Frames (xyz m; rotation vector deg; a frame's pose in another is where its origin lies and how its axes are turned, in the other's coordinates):
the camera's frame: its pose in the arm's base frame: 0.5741 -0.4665 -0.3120 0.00 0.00 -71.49
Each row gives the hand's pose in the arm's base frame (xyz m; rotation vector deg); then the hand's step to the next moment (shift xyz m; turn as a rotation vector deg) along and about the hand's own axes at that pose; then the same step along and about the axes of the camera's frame.
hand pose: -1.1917 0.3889 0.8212 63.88 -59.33 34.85
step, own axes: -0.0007 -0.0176 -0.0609 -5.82 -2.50 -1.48
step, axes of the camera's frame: -0.0362 0.0504 -0.0130 -0.90 0.44 -6.43
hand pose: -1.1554 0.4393 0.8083 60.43 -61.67 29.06
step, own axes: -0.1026 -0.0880 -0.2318 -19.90 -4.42 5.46
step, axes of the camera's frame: -0.1286 0.1814 -0.1501 1.41 -8.52 -19.26
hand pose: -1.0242 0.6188 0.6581 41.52 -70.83 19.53
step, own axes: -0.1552 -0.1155 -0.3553 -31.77 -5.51 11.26
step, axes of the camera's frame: -0.0755 0.3214 -0.2338 1.89 -16.42 -29.89
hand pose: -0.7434 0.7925 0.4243 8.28 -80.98 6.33
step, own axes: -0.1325 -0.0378 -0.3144 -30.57 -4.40 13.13
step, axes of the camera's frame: 0.0774 0.2822 -0.1795 0.58 -17.90 -28.38
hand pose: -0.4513 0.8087 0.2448 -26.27 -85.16 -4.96
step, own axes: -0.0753 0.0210 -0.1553 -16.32 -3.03 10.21
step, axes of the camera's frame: 0.0948 0.1214 -0.0806 -1.18 -12.46 -14.94
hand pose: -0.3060 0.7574 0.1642 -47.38 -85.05 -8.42
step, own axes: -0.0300 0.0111 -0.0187 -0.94 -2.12 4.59
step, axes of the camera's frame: 0.0192 0.0121 -0.0293 -2.26 -4.58 -0.59
